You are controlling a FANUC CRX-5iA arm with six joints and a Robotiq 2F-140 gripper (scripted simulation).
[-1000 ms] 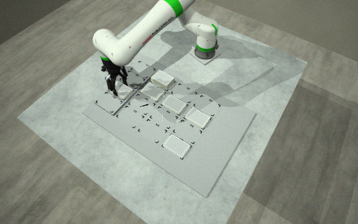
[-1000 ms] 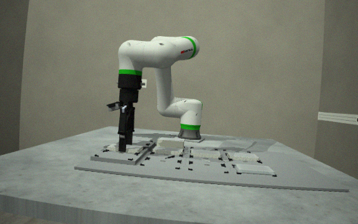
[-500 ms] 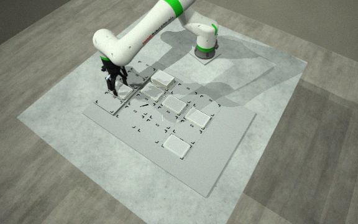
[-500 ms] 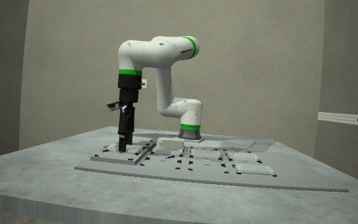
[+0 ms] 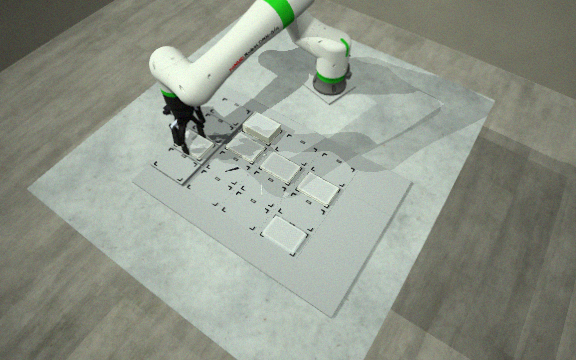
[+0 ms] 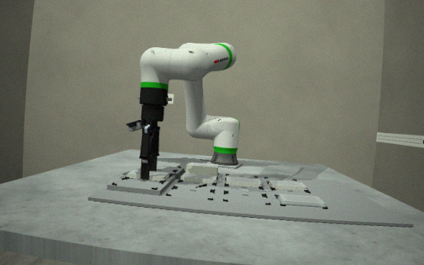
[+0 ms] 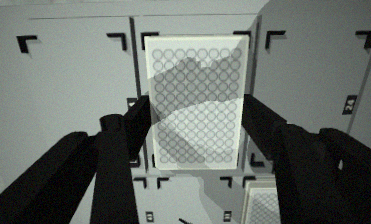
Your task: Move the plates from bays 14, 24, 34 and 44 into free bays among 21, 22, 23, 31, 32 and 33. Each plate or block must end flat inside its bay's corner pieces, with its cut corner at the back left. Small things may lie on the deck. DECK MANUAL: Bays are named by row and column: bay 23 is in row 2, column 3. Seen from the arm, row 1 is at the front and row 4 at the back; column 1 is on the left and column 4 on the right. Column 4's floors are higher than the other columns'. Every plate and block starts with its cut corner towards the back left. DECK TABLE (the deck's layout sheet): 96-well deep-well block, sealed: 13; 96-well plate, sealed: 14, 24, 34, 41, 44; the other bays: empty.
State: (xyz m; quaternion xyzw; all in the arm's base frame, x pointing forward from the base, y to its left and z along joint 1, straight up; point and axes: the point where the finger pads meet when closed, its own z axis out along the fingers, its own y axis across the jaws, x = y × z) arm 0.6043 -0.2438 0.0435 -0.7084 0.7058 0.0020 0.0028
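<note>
Now: the thin black stick 180 mm to the left of my hand and 40 mm below it. Round my hand: sealed deep-well block 210 mm behind, 160 mm to the left, 20 mm below; plate 490 mm to the left, 110 mm ahead, 40 mm below; white tip 330 mm to the left, 40 mm below, 10 mm ahead.
</note>
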